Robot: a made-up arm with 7 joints. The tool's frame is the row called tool.
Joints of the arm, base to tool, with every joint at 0 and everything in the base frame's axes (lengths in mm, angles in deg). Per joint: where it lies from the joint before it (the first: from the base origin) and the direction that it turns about. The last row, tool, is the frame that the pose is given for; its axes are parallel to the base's.
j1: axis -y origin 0 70.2 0
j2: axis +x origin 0 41.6 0
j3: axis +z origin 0 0 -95.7
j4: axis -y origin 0 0 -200.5
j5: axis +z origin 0 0 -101.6
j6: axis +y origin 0 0 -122.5
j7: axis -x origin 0 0 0
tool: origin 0 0 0
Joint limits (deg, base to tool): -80..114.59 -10..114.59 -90..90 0..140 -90..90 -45..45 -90..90
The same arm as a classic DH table. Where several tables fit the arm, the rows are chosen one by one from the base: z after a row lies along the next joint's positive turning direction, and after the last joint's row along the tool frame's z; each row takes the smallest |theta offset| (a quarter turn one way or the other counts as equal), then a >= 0, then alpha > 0; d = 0 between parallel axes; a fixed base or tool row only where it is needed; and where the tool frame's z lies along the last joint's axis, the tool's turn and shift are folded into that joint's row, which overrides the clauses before.
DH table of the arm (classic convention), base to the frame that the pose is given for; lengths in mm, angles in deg. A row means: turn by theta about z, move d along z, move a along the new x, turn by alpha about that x. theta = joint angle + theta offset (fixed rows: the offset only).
base (fixed): d 0.0, theta0 0.00, a 0.0, alpha 90.00
j1: d -111.8, theta0 90.00, a 0.0, alpha 90.00
j2: d 0.0, theta0 90.00, a 0.0, alpha 90.00
j3: d -296.2, theta0 90.00, a 0.0, alpha 90.00
j4: d 0.0, theta0 0.00, a 0.0, alpha -90.00
j5: d -224.1, theta0 0.00, a 0.0, alpha -90.00
j6: d 0.0, theta0 -90.00, a 0.0, alpha 90.00
j7: d 0.0, theta0 90.00, a 0.0, alpha 90.00
tool (fixed): d 0.0, theta0 -90.00, a 0.0, alpha 0.00
Joint limits (deg, base to tool): -80.00..114.59 -10.00..114.59 -90.00..90.00 0.00..140.00 -90.00..90.00 -45.00..45.00 -90.00..90.00

